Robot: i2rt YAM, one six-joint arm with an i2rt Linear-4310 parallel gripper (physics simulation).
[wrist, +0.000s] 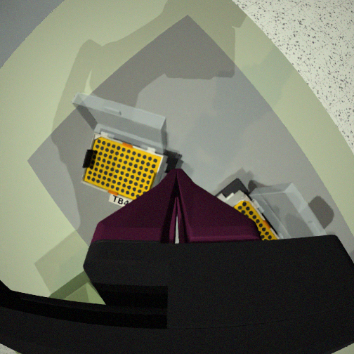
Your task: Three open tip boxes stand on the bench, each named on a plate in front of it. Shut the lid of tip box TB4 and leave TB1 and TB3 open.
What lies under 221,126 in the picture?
A grey mat.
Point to a dark block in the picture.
At 234,192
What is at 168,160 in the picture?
A dark block.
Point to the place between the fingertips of the gripper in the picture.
176,177
